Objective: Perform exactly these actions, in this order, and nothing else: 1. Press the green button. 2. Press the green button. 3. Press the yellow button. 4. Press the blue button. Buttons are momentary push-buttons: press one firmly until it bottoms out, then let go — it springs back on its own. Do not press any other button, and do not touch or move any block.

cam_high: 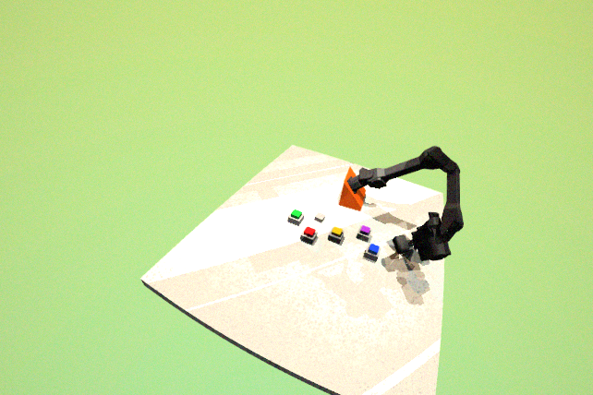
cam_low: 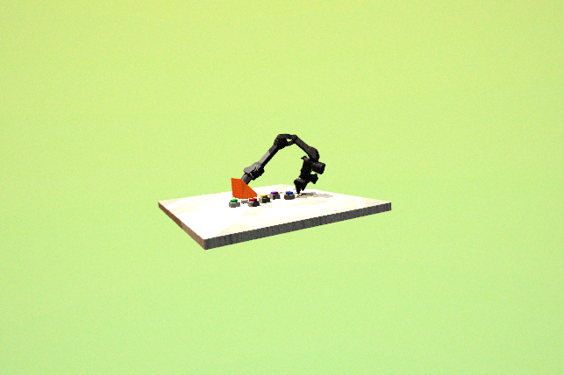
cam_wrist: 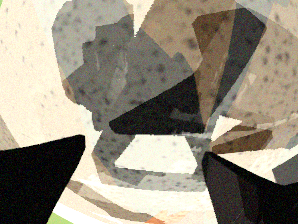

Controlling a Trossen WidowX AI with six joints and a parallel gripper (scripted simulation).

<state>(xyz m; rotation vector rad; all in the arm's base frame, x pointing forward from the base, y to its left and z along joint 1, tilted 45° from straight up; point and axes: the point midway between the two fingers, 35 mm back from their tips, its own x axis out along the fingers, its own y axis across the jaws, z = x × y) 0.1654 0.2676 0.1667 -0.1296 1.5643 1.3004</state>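
Right now the blue button is 12 cm to the right of my gripper tip, 10 cm ahead of it and 2 cm above it. Also, from my gripper tip: yellow button (27 cm to the right, 9 cm ahead, 2 cm above); then purple button (18 cm to the right, 2 cm ahead, 2 cm above); then red button (35 cm to the right, 14 cm ahead, 2 cm above).
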